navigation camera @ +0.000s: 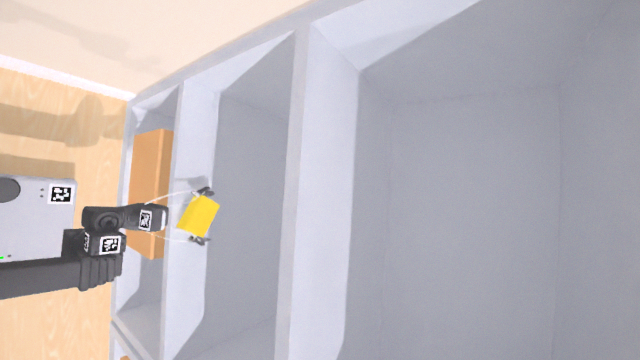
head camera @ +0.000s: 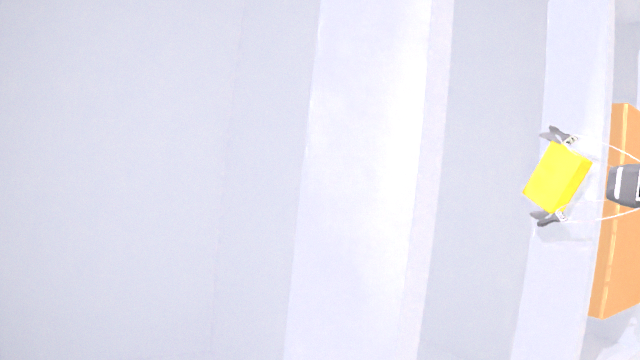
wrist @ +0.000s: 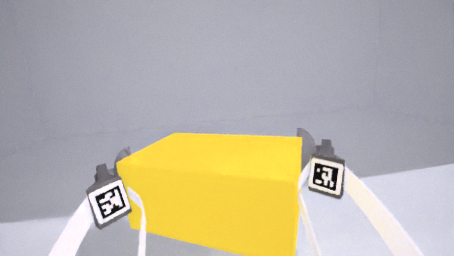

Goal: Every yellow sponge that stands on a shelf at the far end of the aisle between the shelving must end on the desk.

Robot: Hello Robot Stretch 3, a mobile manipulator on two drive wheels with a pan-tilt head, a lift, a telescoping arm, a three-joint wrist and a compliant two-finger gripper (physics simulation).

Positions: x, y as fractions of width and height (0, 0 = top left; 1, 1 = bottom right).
Labels:
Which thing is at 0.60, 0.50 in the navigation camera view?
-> A shelving unit.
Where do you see the gripper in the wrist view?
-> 0.48, 0.60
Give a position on a shelving unit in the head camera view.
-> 0.28, 0.50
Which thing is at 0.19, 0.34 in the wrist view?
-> A shelving unit.

